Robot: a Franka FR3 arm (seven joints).
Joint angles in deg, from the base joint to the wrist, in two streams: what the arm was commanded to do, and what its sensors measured. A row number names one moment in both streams.
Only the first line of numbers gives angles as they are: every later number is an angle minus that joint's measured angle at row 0.
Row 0, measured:
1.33, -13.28, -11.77, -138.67, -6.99, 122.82, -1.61
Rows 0 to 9, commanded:
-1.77, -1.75, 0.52, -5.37, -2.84, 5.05, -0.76
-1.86, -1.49, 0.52, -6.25, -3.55, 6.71, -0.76
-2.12, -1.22, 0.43, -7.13, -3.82, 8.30, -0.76
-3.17, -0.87, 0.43, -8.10, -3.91, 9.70, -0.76
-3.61, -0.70, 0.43, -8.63, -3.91, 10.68, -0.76
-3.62, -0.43, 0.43, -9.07, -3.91, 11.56, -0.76
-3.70, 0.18, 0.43, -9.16, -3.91, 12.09, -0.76
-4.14, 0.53, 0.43, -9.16, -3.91, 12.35, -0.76
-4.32, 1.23, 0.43, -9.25, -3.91, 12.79, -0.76
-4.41, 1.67, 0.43, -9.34, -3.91, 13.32, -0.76
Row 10, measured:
-3.04, 0.72, -0.05, -8.04, -3.14, 10.49, -0.24
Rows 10 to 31, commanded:
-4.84, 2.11, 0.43, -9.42, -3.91, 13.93, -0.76
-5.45, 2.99, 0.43, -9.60, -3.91, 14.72, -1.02
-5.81, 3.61, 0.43, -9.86, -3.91, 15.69, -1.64
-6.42, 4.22, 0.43, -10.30, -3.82, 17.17, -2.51
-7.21, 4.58, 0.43, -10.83, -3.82, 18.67, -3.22
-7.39, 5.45, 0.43, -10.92, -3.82, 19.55, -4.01
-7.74, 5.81, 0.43, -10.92, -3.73, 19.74, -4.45
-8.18, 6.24, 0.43, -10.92, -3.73, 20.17, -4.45
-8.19, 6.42, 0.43, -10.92, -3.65, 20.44, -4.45
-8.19, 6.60, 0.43, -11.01, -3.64, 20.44, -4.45
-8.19, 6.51, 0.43, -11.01, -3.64, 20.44, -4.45
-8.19, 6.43, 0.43, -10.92, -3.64, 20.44, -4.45
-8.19, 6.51, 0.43, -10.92, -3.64, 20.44, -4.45
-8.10, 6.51, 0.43, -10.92, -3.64, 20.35, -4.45
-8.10, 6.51, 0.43, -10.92, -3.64, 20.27, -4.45
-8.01, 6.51, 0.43, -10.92, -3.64, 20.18, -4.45
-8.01, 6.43, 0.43, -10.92, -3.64, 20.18, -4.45
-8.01, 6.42, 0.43, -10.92, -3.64, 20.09, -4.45
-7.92, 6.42, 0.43, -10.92, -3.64, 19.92, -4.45
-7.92, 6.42, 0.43, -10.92, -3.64, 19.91, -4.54
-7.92, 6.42, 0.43, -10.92, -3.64, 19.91, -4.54
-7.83, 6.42, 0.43, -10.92, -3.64, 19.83, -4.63
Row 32, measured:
-7.10, 6.81, 0.01, -9.93, -3.17, 19.04, -3.84
